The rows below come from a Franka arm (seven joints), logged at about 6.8 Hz.
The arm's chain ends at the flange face. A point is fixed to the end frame.
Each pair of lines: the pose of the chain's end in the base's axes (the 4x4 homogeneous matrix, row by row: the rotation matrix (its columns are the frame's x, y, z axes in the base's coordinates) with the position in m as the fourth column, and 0 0 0 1 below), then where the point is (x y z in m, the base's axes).
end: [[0.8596 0.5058 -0.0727 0.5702], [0.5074 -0.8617 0.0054 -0.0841], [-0.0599 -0.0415 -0.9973 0.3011], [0 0 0 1]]
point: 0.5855 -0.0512 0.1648
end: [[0.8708 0.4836 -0.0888 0.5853], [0.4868 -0.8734 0.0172 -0.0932], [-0.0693 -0.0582 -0.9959 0.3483], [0 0 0 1]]
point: 0.5991 -0.0593 0.2121
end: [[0.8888 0.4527 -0.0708 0.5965], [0.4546 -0.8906 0.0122 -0.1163], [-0.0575 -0.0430 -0.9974 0.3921], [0 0 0 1]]
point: 0.6139 -0.0840 0.2559
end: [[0.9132 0.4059 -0.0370 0.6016], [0.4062 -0.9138 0.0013 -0.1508], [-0.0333 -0.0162 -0.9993 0.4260], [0 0 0 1]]
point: 0.6252 -0.1215 0.2901
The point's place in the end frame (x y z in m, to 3 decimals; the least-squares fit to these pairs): 0.038 -0.015 0.135
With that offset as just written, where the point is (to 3 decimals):
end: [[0.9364 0.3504 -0.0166 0.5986], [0.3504 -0.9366 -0.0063 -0.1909], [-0.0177 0.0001 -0.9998 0.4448], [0 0 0 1]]
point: 0.627 -0.164 0.309
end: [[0.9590 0.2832 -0.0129 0.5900], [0.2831 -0.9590 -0.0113 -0.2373], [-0.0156 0.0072 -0.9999 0.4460], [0 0 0 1]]
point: 0.620 -0.214 0.310
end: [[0.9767 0.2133 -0.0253 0.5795], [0.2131 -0.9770 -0.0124 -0.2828], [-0.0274 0.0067 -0.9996 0.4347], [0 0 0 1]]
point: 0.610 -0.262 0.299
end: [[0.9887 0.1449 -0.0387 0.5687], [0.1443 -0.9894 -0.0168 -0.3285], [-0.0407 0.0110 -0.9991 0.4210], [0 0 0 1]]
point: 0.599 -0.310 0.284
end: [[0.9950 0.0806 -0.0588 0.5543], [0.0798 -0.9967 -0.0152 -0.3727], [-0.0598 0.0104 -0.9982 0.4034], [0 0 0 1]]
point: 0.583 -0.357 0.266
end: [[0.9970 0.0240 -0.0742 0.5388], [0.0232 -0.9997 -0.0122 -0.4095], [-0.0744 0.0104 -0.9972 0.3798], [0 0 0 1]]
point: 0.566 -0.395 0.242
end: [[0.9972 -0.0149 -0.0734 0.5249], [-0.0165 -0.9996 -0.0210 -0.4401], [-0.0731 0.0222 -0.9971 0.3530], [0 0 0 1]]
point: 0.553 -0.429 0.215
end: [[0.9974 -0.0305 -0.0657 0.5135], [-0.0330 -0.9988 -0.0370 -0.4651], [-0.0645 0.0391 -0.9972 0.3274], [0 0 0 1]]
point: 0.543 -0.456 0.190
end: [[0.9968 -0.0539 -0.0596 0.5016], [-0.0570 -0.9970 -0.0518 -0.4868], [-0.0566 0.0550 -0.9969 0.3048], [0 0 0 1]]
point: 0.532 -0.481 0.167
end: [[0.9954 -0.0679 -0.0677 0.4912], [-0.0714 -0.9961 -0.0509 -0.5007], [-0.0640 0.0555 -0.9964 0.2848], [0 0 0 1]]
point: 0.521 -0.495 0.147
